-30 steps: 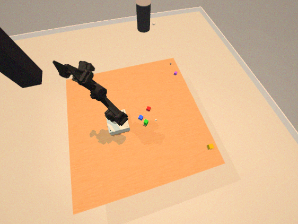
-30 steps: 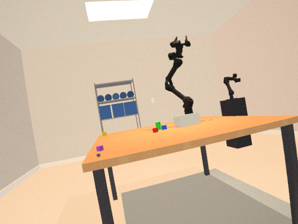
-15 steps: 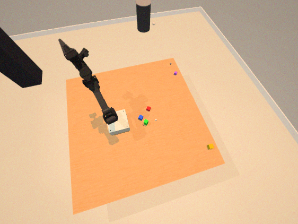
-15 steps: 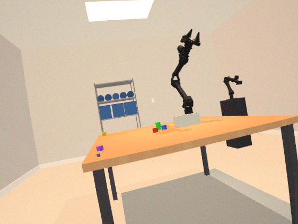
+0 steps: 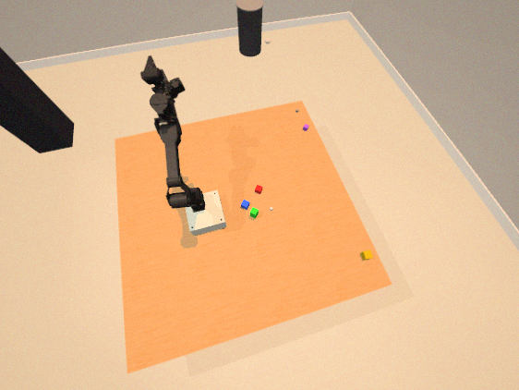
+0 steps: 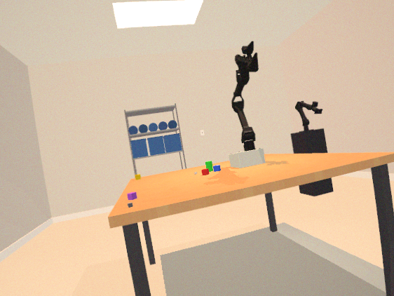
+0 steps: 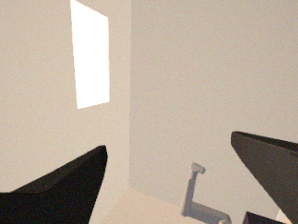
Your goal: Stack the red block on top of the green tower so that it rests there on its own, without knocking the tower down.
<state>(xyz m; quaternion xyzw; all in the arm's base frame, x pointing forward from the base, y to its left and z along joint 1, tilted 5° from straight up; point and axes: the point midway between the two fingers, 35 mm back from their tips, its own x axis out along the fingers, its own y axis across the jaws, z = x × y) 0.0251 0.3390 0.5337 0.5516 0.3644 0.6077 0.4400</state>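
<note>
The red block is 65 cm below my gripper tip, 32 cm ahead of it and 28 cm to the right of it. Also, from my gripper tip: purple block 76 cm ahead, 66 cm below, 8 cm to the left; then blue block 65 cm below, 35 cm to the right, 23 cm ahead; then small white ball 66 cm below, 41 cm to the right, 36 cm ahead.
</note>
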